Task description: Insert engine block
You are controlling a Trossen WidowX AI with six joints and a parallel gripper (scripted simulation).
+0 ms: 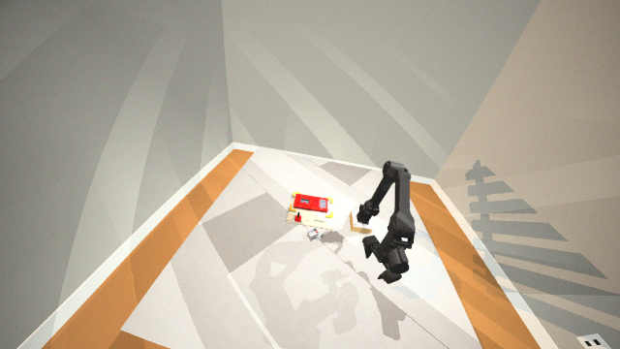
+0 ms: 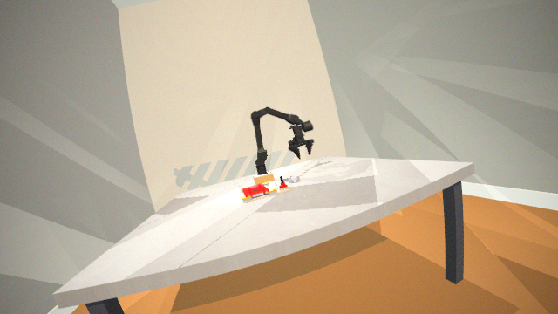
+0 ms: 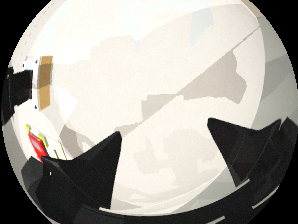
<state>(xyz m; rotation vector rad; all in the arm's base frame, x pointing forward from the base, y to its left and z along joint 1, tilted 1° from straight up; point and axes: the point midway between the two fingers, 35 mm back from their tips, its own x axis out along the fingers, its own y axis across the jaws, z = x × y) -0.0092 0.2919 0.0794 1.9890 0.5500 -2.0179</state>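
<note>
Right now the engine block is 27 cm ahead of my gripper tip, 16 cm to the right of it and 7 cm below it.
</note>
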